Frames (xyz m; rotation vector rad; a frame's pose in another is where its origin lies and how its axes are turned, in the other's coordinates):
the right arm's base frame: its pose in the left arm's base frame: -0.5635 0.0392 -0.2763 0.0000 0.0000 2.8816
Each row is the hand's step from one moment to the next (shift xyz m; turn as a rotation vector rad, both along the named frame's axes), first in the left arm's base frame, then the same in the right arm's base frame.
Working: the left arm's base frame: its pose in the right arm's base frame: -0.5546 -0.1070 0.2763 0.0000 0.0000 -2.8816

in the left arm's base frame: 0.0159 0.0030 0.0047 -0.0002 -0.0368 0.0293
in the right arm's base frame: -0.0146 -0.0070 0.0047 -0.0093 0.0356 0.0293
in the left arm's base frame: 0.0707 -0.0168 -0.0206 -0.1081 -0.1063 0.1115
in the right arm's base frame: -0.0726 -0.0019 -0.0206 0.0771 0.1305 0.1115
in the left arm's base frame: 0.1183 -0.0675 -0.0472 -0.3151 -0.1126 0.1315
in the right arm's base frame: -0.1317 0.0348 -0.0472 0.2756 0.1898 0.1315
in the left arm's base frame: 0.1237 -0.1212 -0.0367 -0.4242 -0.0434 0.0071
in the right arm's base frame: -0.1507 0.0853 -0.0367 0.3988 0.1510 0.0071
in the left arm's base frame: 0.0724 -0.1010 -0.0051 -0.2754 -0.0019 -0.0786
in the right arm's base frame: -0.0959 0.0790 -0.0051 0.2657 0.0726 -0.0786
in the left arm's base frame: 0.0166 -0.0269 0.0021 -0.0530 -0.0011 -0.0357
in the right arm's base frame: -0.0230 0.0217 0.0021 0.0509 0.0147 -0.0357
